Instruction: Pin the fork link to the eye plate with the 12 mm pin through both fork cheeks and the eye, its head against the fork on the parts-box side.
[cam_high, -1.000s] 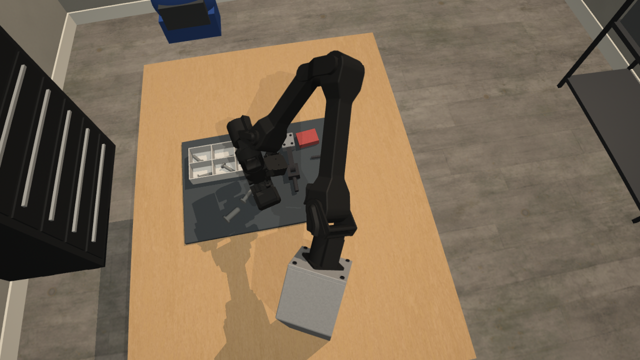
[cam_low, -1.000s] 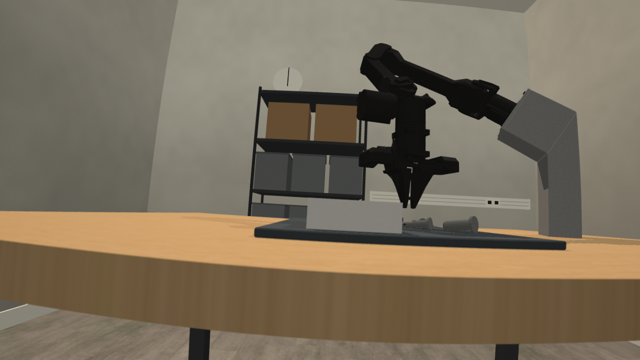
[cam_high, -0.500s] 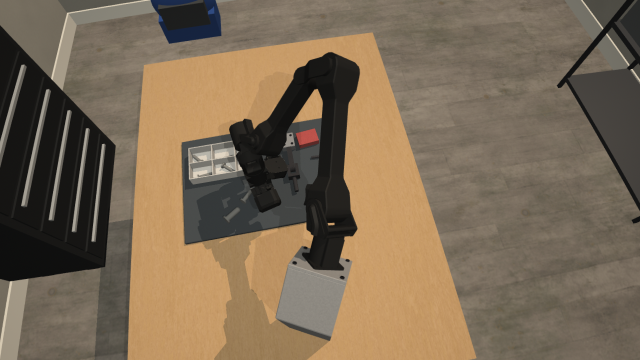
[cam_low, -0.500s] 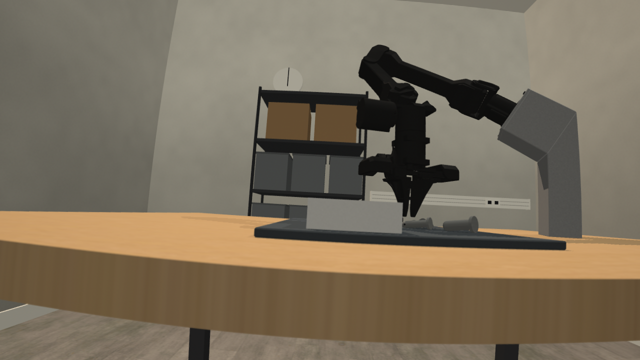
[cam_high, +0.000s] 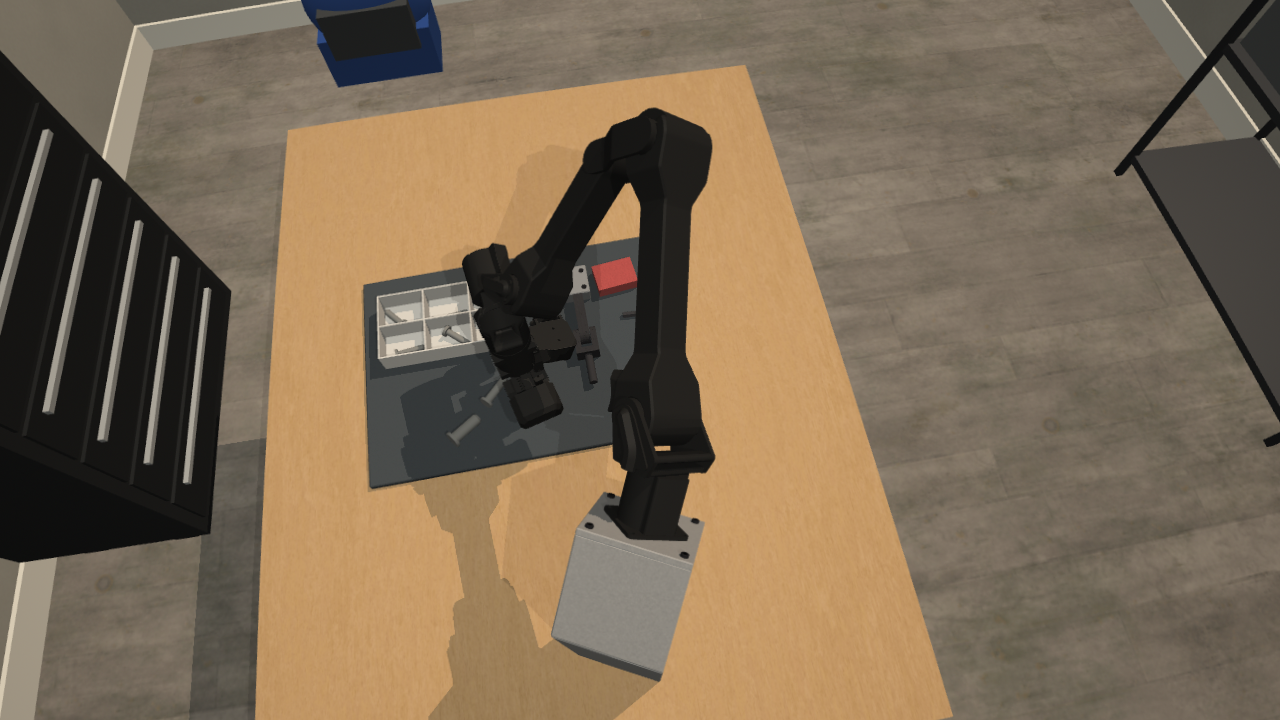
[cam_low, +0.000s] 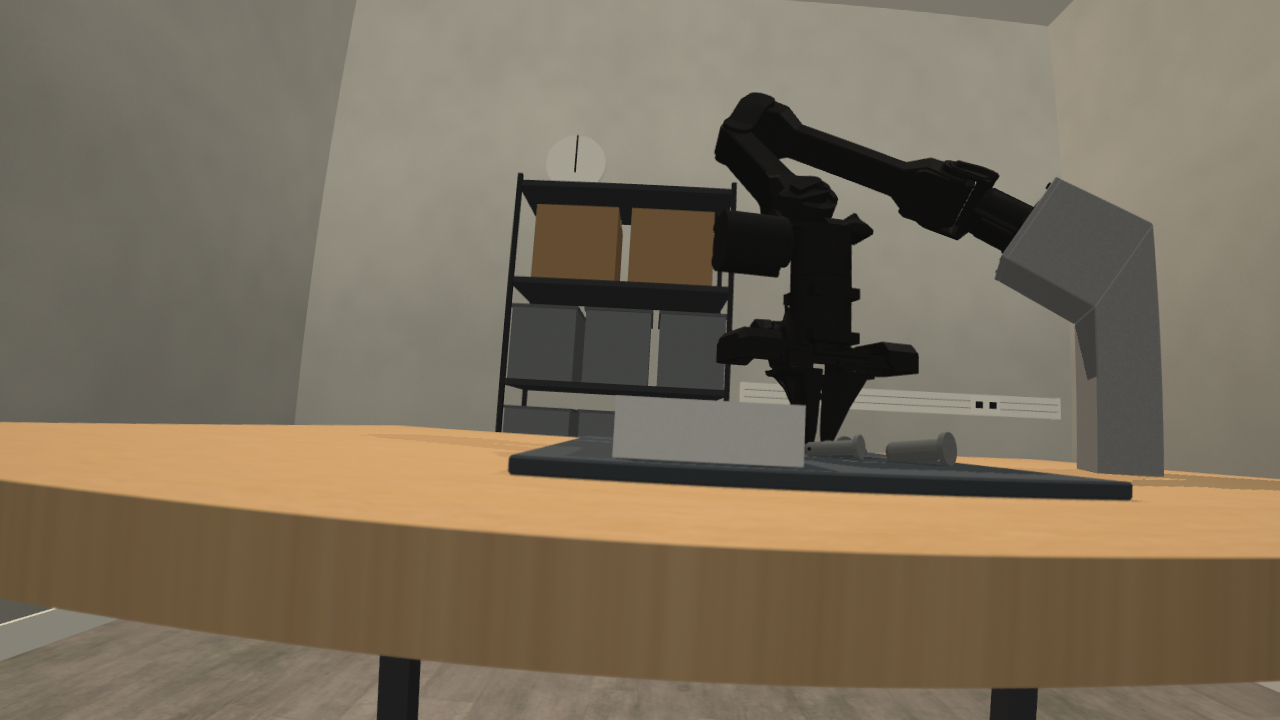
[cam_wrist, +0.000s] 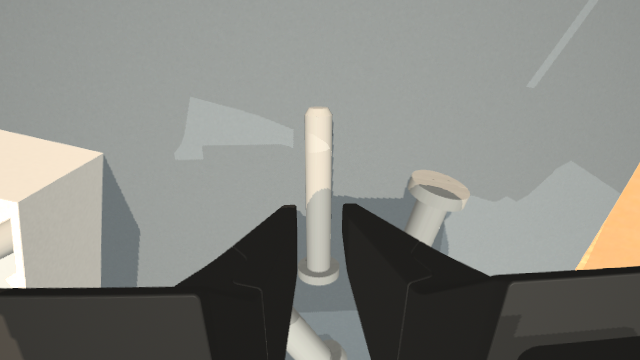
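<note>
Right now the long thin pin is 1 cm to the right of my hand and 4 cm below it. The rest, counted from my hand: grey eye plate 3 cm ahead, 12 cm to the right, 3 cm below; parts box 15 cm ahead, 4 cm to the left, 3 cm below; dark mat 6 cm ahead, 2 cm to the right, 5 cm below.
</note>
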